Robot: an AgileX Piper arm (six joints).
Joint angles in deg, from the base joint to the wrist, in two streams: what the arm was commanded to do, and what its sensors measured. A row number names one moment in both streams.
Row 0, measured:
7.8, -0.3, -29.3, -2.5, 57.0, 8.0
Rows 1 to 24, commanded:
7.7, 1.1, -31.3, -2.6, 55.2, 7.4
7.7, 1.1, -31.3, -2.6, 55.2, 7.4
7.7, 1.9, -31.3, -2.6, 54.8, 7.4
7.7, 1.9, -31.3, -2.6, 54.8, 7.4
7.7, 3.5, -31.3, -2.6, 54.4, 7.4
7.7, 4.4, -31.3, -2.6, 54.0, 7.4
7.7, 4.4, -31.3, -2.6, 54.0, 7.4
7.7, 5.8, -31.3, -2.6, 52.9, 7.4
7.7, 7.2, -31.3, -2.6, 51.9, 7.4
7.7, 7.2, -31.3, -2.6, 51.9, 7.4
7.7, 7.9, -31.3, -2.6, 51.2, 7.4
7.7, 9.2, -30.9, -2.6, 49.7, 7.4
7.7, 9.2, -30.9, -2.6, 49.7, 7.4
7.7, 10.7, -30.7, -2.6, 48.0, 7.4
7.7, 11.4, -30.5, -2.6, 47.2, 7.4
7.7, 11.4, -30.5, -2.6, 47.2, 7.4
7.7, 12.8, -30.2, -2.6, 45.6, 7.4
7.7, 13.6, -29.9, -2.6, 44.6, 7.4
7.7, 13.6, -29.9, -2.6, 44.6, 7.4
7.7, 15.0, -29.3, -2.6, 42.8, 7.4
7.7, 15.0, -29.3, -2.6, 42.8, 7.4
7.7, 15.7, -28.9, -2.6, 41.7, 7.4
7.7, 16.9, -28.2, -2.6, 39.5, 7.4
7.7, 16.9, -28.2, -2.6, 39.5, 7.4
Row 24, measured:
7.8, 15.4, -29.2, -2.5, 43.3, 8.0
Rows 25 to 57, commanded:
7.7, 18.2, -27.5, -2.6, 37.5, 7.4
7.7, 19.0, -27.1, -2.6, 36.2, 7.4
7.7, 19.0, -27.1, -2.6, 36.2, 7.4
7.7, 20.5, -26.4, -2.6, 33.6, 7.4
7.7, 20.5, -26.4, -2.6, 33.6, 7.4
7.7, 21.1, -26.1, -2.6, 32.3, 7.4
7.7, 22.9, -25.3, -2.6, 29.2, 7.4
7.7, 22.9, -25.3, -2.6, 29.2, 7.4
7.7, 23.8, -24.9, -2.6, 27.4, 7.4
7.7, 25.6, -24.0, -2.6, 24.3, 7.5
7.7, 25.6, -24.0, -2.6, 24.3, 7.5
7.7, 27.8, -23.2, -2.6, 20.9, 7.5
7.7, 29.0, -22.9, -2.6, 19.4, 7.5
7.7, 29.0, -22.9, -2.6, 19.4, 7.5
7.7, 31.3, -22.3, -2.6, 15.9, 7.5
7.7, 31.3, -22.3, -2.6, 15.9, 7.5
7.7, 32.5, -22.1, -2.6, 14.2, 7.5
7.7, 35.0, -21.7, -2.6, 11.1, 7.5
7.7, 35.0, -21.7, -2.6, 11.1, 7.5
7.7, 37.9, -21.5, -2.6, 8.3, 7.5
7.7, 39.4, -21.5, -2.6, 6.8, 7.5
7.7, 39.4, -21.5, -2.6, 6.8, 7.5
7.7, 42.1, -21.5, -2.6, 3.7, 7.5
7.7, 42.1, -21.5, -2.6, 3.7, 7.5
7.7, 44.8, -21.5, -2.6, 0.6, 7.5
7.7, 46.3, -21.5, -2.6, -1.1, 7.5
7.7, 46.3, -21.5, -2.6, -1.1, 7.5
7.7, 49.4, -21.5, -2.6, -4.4, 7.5
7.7, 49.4, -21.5, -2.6, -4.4, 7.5
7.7, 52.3, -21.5, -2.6, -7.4, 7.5
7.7, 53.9, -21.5, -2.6, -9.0, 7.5
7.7, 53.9, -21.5, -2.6, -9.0, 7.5
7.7, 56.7, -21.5, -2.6, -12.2, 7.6
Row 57, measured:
7.8, 53.5, -21.6, -2.5, -7.2, 8.0
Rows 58 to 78, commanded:
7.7, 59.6, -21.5, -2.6, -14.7, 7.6
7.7, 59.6, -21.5, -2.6, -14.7, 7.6
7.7, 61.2, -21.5, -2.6, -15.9, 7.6
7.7, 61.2, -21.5, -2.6, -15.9, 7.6
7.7, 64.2, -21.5, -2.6, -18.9, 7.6
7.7, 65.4, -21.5, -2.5, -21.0, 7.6
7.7, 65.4, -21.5, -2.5, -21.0, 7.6
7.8, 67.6, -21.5, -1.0, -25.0, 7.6
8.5, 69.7, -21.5, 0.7, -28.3, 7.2
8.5, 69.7, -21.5, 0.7, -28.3, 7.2
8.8, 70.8, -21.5, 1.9, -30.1, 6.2
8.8, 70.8, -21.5, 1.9, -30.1, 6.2
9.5, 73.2, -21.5, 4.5, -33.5, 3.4
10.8, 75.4, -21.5, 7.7, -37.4, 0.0
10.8, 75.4, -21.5, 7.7, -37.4, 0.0
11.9, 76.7, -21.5, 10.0, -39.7, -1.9
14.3, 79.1, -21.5, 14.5, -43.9, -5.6
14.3, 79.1, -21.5, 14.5, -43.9, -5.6
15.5, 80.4, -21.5, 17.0, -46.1, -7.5
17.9, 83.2, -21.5, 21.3, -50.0, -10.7
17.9, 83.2, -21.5, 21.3, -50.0, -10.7
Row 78, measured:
15.0, 80.3, -21.7, 15.0, -43.3, -5.2
